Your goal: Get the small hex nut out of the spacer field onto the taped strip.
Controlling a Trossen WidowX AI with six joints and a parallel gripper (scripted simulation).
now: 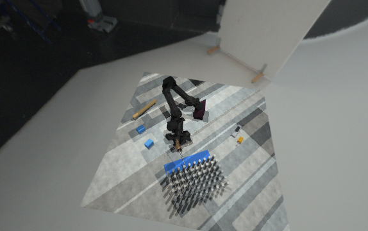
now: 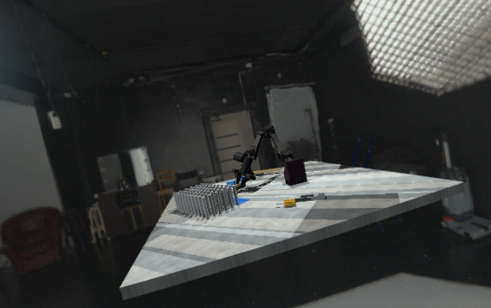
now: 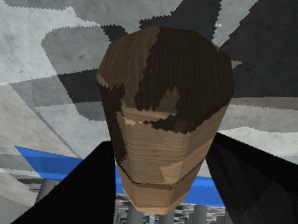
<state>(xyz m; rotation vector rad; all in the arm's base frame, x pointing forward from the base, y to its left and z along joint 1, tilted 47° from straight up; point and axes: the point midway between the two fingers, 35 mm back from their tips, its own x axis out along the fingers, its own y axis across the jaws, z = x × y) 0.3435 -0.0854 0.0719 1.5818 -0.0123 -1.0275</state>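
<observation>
My gripper tip is now 110 mm to the right of the blue taped strip, 100 mm short of it and 40 mm above it. Also, from my gripper tip: yellow-handled tool: 490 mm to the left, 170 mm behind, 20 mm below.
</observation>
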